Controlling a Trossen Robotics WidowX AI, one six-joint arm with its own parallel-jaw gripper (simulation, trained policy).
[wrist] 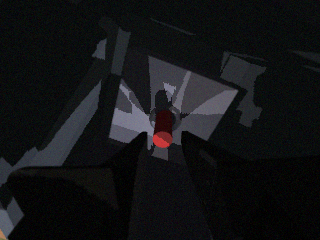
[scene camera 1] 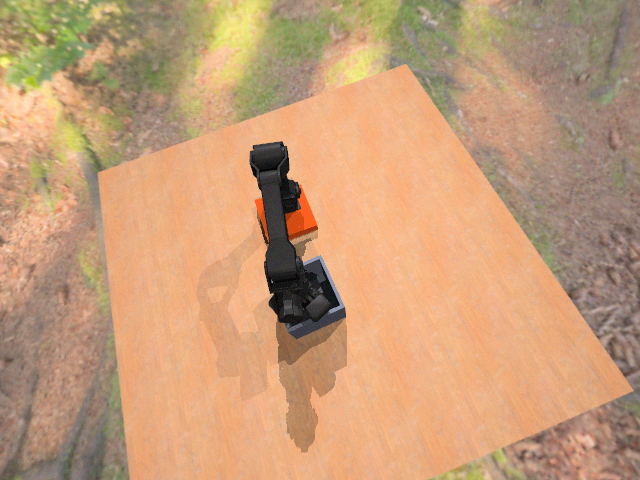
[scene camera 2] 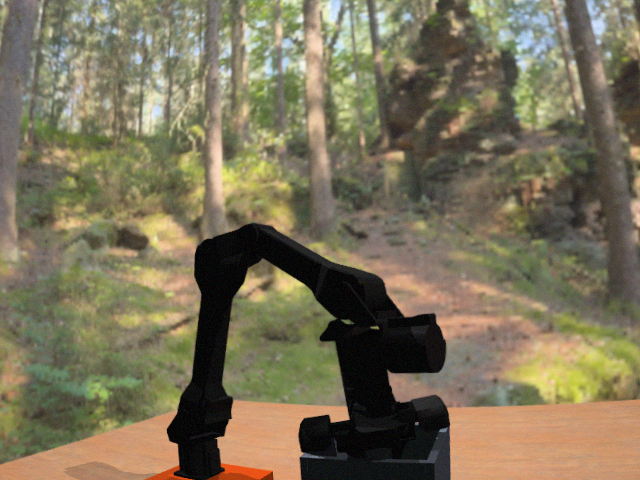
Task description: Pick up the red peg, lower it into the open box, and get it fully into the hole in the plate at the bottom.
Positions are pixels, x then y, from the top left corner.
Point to a box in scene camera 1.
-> At 315, 268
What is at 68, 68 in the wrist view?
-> A box.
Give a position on a grey plate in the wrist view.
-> At 150, 82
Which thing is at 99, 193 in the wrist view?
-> The gripper.
